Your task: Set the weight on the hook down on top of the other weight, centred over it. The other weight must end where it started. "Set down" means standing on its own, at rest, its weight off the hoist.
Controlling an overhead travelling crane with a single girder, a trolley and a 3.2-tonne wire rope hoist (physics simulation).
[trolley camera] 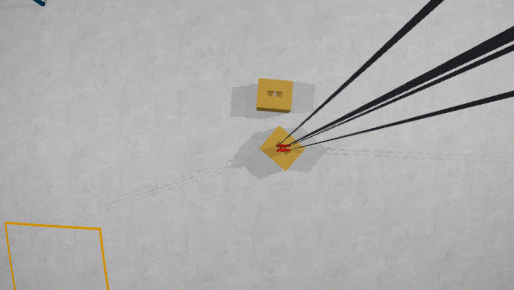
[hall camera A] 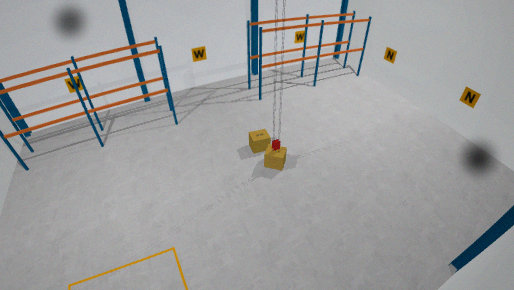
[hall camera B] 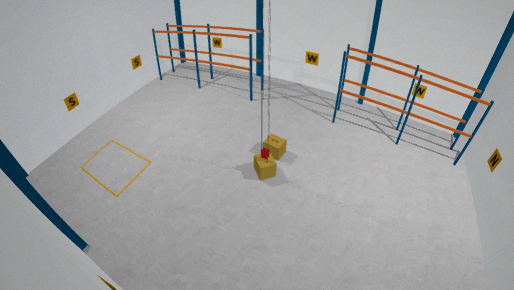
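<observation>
The red hook block (hall camera A: 276,144) (hall camera B: 265,153) (trolley camera: 283,148) is shut on a yellow weight (hall camera A: 275,160) (hall camera B: 265,170) (trolley camera: 285,162), which hangs at or very close to floor height. I cannot tell whether its underside touches the floor. The ropes look straight. The other yellow weight (hall camera A: 259,144) (hall camera B: 279,147) (trolley camera: 274,103) stands upright on the floor. The two are side by side, with a narrow strip of floor between them in the trolley view. The weight on the hook is turned roughly 45 degrees against the other. It partly hides the other weight in both hall views.
Two blue and orange racks stand along the W wall: one rack (hall camera A: 115,62) (hall camera B: 251,75) and another rack (hall camera A: 292,28) (hall camera B: 380,66), both away from the weights. A yellow outlined rectangle (hall camera A: 121,267) (hall camera B: 96,154) (trolley camera: 52,225) is marked on the floor.
</observation>
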